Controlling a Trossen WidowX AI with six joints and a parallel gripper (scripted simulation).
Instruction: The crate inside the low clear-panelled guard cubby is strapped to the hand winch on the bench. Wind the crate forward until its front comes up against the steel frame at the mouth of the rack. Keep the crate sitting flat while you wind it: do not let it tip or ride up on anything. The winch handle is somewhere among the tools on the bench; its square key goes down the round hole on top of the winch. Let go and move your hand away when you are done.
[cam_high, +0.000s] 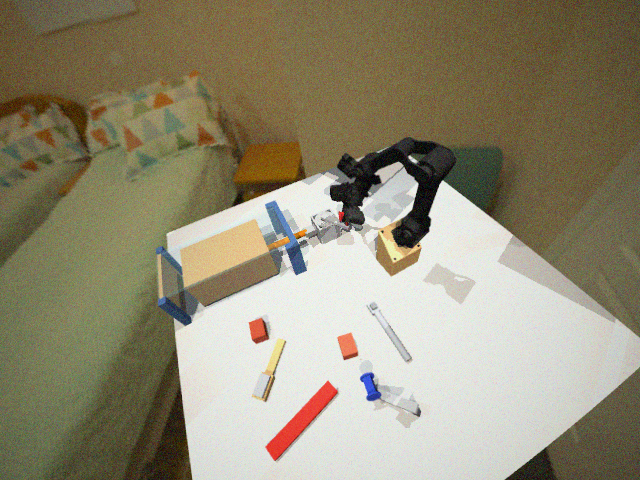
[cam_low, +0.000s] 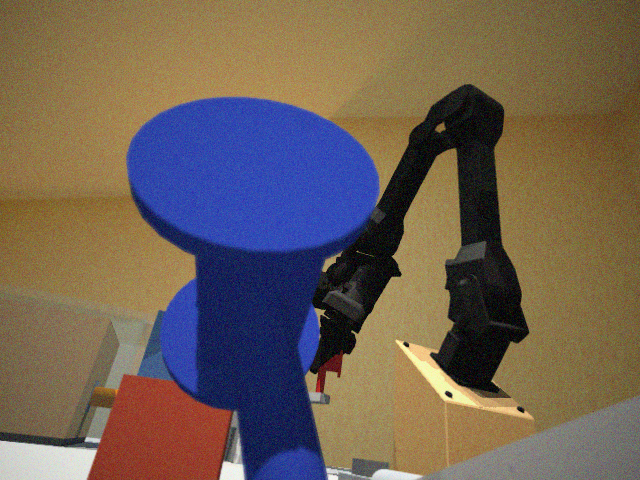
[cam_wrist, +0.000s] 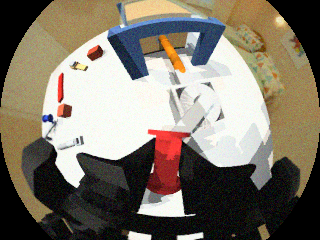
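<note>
Now: the grey crank arm 30 mm to the right of my gripper tip and 30 mm below it. From my gripper tip the other things lie so: grey winch 100 mm below, 90 mm to the right, 20 mm ahead; winch drum 100 mm below, 80 mm to the right, 30 mm ahead; red grip 10 mm to the left, 10 mm behind.
</note>
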